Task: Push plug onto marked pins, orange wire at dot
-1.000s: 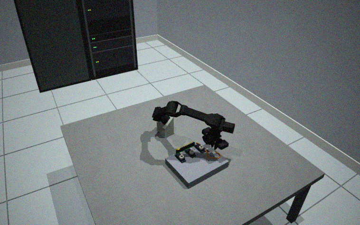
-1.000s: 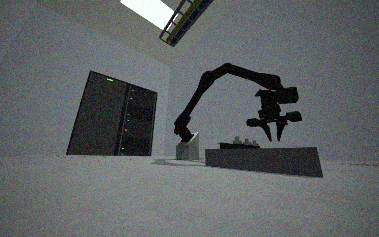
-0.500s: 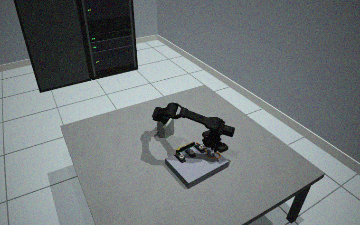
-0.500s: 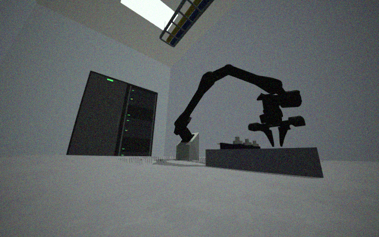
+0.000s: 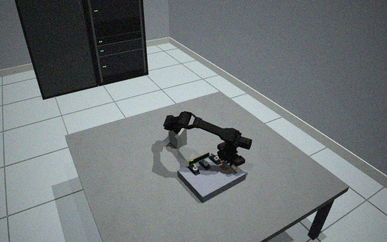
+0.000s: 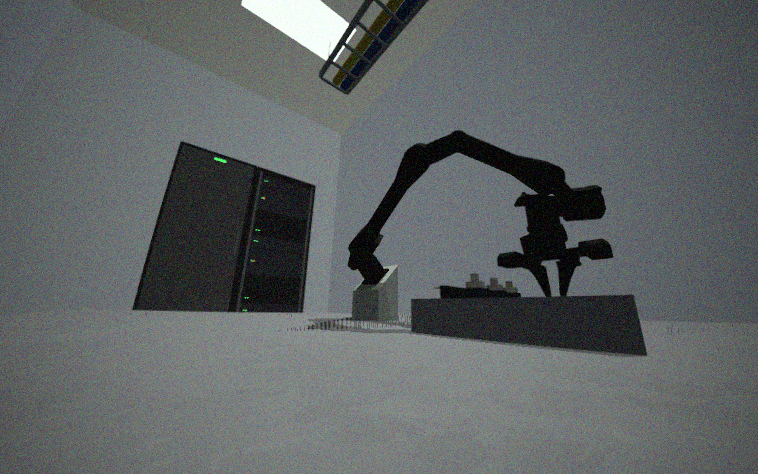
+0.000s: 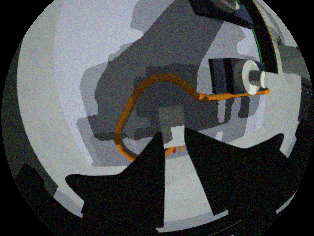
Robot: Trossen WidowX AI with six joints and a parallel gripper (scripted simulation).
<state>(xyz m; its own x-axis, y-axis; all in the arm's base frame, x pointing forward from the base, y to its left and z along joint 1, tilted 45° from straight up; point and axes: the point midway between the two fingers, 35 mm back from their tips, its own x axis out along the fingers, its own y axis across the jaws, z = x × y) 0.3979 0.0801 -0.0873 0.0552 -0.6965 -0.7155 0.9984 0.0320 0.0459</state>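
The pin header strip lies 13 cm to the right of my gripper tip, 12 cm behind it and 1 cm above it. Also, from my gripper tip: grey printed holder (12 cm to the right, 3 cm below, 3 cm ahead).
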